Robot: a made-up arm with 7 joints.
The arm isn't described. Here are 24 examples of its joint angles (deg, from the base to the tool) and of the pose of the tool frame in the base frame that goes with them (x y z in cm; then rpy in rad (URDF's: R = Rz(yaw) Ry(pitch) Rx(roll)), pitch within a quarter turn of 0, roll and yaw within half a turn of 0).
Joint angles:
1: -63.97 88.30 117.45 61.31 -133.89 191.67 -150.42
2: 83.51 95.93 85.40 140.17 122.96 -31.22 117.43
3: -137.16 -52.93 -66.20 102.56 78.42 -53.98 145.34
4: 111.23 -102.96 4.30 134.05 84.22 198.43 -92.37
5: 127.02 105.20 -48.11 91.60 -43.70 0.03 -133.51
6: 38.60 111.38 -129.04 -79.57 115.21 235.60 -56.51
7: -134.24 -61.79 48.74 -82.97 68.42 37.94 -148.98
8: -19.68 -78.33 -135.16 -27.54 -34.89 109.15 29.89
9: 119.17 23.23 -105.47 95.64 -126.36 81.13 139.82
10: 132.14 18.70 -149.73 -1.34 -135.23 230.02 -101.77
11: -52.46 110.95 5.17 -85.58 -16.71 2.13 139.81
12: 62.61 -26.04 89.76 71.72 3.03 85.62 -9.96
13: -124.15 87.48 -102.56 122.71 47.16 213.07 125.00
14: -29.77 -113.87 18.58 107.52 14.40 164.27 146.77
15: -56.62 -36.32 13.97 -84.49 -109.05 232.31 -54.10
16: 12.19 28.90 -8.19 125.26 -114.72 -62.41 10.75
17: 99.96 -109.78 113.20 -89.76 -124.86 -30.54 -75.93
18: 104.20 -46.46 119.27 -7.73 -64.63 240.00 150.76
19: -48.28 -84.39 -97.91 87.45 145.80 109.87 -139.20
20: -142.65 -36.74 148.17 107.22 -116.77 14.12 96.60
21: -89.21 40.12 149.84 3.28 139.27 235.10 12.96
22: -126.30 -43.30 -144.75 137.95 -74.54 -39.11 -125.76
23: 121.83 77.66 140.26 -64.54 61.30 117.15 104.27
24: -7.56 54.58 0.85 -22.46 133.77 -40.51 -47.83
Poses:
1: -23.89 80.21 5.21 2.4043 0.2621 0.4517
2: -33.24 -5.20 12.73 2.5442 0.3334 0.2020
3: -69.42 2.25 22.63 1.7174 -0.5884 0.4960
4: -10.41 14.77 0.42 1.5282 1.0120 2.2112
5: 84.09 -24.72 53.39 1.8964 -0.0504 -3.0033
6: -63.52 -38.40 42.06 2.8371 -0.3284 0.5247
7: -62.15 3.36 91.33 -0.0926 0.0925 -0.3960
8: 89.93 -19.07 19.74 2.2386 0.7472 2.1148
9: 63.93 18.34 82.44 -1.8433 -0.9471 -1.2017
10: 16.56 -4.90 124.25 -2.4743 0.1743 -0.9405
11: -28.99 16.40 -41.28 2.0998 -0.9733 -2.6371
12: -17.66 51.99 102.94 -0.9907 -1.1659 0.4423
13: -16.27 44.86 29.03 -2.8856 0.9882 -2.2017
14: 26.09 -9.98 -25.57 -2.9513 0.4955 2.8973
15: -12.76 -2.12 87.88 -1.8593 -0.1257 -1.6149
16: 30.78 -4.81 89.02 1.2736 -0.4417 -0.8795
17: 52.51 42.84 3.74 -2.1662 1.0961 1.8955
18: -3.94 75.51 88.82 1.9496 -0.2391 0.4862
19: -11.77 -72.13 30.57 1.2598 -0.2652 -1.0442
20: 23.95 0.36 103.93 -1.0378 -1.1930 2.9540
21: -24.37 70.68 94.61 -2.4835 0.3642 -2.6850
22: -17.74 31.43 71.93 -1.2303 0.8773 -2.2019
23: 57.17 -41.65 76.42 -0.2357 -0.1334 -1.4391
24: -94.17 26.11 74.08 2.7630 0.7735 -2.9725
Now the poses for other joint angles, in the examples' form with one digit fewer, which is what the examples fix.
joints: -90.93 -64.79 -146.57 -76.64 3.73 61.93 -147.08
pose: 22.4 -69.4 15.1 -1.900 -0.381 -2.613
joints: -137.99 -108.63 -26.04 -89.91 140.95 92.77 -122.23
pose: -40.5 -65.6 44.0 0.293 -0.477 1.050
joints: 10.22 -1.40 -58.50 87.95 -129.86 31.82 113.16
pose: 56.0 -39.4 92.9 0.007 -0.964 1.397
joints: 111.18 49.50 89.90 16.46 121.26 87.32 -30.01
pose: 9.5 -80.4 90.8 -0.301 -0.896 1.989
